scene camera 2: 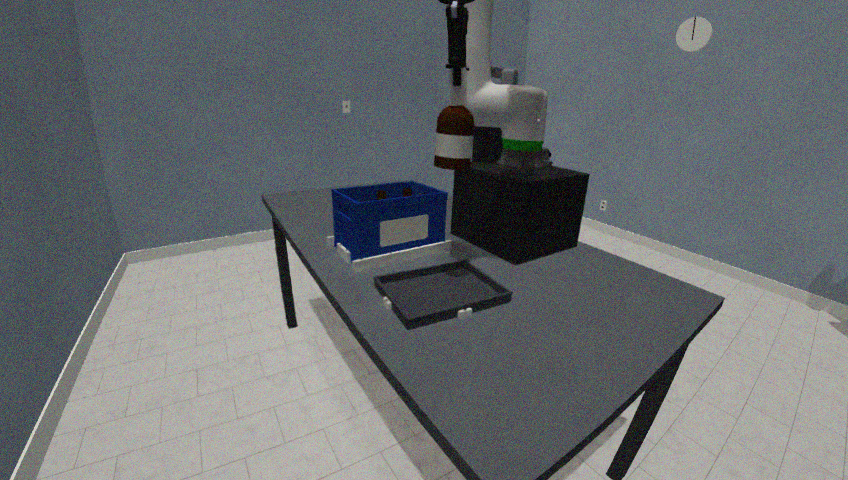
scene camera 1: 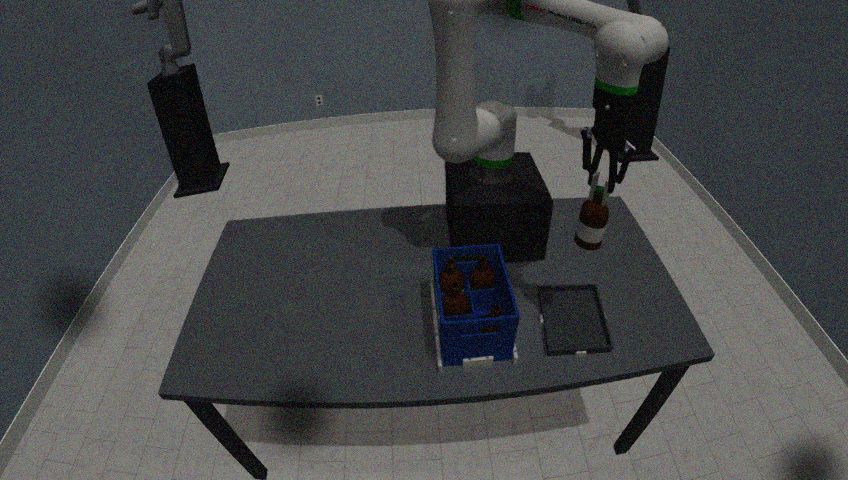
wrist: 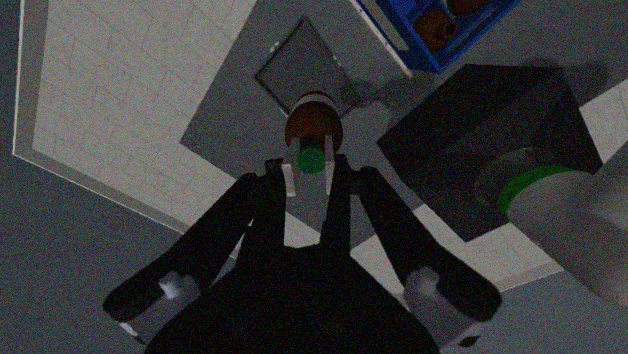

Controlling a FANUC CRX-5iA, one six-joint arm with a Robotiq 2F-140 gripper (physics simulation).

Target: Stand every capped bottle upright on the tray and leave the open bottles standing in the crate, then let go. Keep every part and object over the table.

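Frame: origin at the arm's base, x right, y up, z back, level; centimetres.
Seen in the pictures: gripper, between the fingertips: [scene camera 2: 458, 105] [scene camera 1: 598, 200] [wrist: 312, 149]; arm's base, origin of its link: [scene camera 2: 519, 167] [scene camera 1: 492, 174] [wrist: 508, 176].
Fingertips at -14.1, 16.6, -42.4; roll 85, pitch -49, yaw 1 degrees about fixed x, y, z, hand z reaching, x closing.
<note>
Pixels of each thing's top centre, then the offset from my fingertips to it, as dx, dy, dz. "*": a spot on its surface instead. Level surfaces: height alone.
- brown bottle, centre of its top: [wrist: 312, 159] [scene camera 2: 457, 87] [scene camera 1: 599, 188] +0.4, +3.5, -0.2
- green cap, centre of its top: [wrist: 311, 161] +0.1, +3.5, -0.2
- black tray, a spot on its surface: [scene camera 2: 437, 294] [scene camera 1: 575, 322] * -0.5, -40.0, -3.4
- blue crate, centre of its top: [scene camera 1: 473, 280] [scene camera 2: 388, 190] +29.6, -23.0, +3.5
- table, height of its surface: dy -40.6
My gripper [scene camera 1: 599, 187] [scene camera 2: 457, 93] [wrist: 312, 149] is shut on the neck of a brown bottle [scene camera 1: 590, 230] [scene camera 2: 454, 143] [wrist: 313, 122] with a white label and a green cap [wrist: 311, 161]. The bottle hangs roughly upright in the air, nearer the pedestal side than the tray. The black tray [scene camera 1: 574, 321] [scene camera 2: 437, 294] [wrist: 305, 67] holds no bottle. The blue crate [scene camera 1: 450, 349] [scene camera 2: 361, 234] [wrist: 429, 61] holds several brown bottles, among them one [scene camera 1: 482, 277] at the back and one [scene camera 1: 457, 305] at the left. No green cap shows on them; their lower parts are hidden.
The black robot pedestal [scene camera 1: 499, 223] [scene camera 2: 514, 220] [wrist: 450, 150] stands at the table's back, behind the crate and tray. White stops [scene camera 1: 477, 359] [scene camera 2: 343, 252] border the crate. Small white clips [scene camera 1: 580, 353] [scene camera 2: 464, 312] sit at the tray's edges. The table [scene camera 1: 309, 321] [scene camera 2: 565, 356] has open edges.
</note>
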